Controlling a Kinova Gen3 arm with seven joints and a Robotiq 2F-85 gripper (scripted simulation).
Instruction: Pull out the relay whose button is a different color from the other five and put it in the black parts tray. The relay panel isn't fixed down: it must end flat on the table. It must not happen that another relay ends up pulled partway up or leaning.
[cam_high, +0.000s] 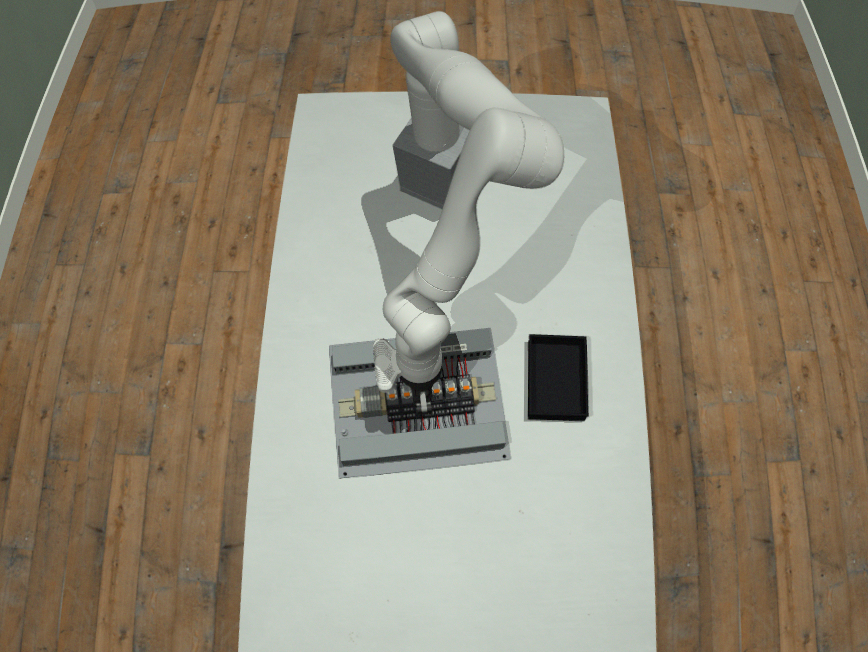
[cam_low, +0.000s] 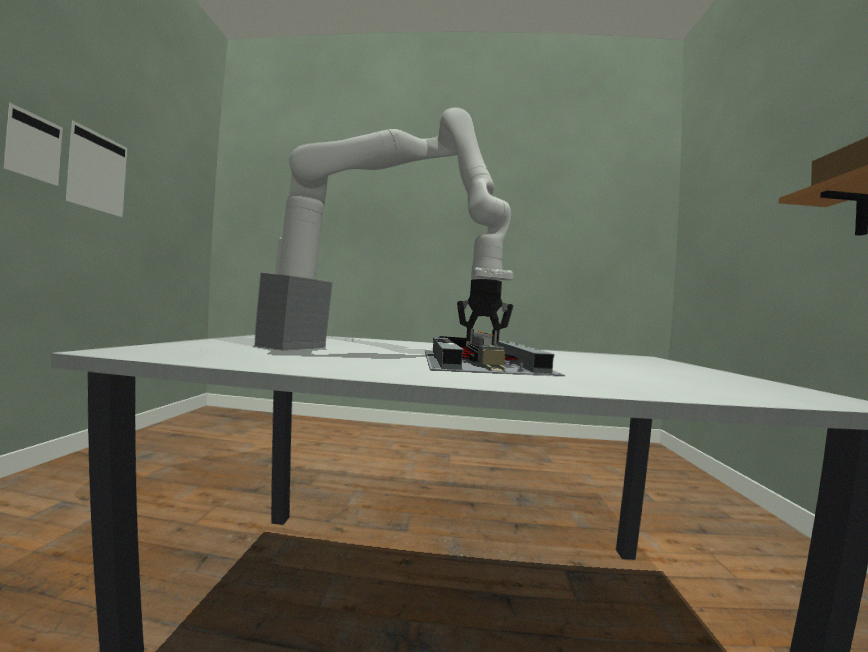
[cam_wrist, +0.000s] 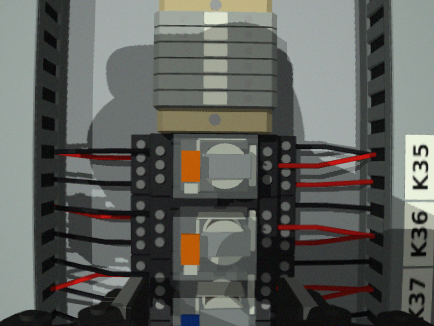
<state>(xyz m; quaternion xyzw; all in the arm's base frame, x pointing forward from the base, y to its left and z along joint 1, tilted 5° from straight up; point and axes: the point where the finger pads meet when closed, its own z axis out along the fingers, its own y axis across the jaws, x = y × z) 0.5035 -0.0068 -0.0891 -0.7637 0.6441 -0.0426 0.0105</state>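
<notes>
Now: hand 1 cm above the blue-button relay. From my hand the other things lie so: black parts tray (26 cm to the left, 5 cm behind, 4 cm below); then grey relay panel (3 cm below, 1 cm to the right).
</notes>
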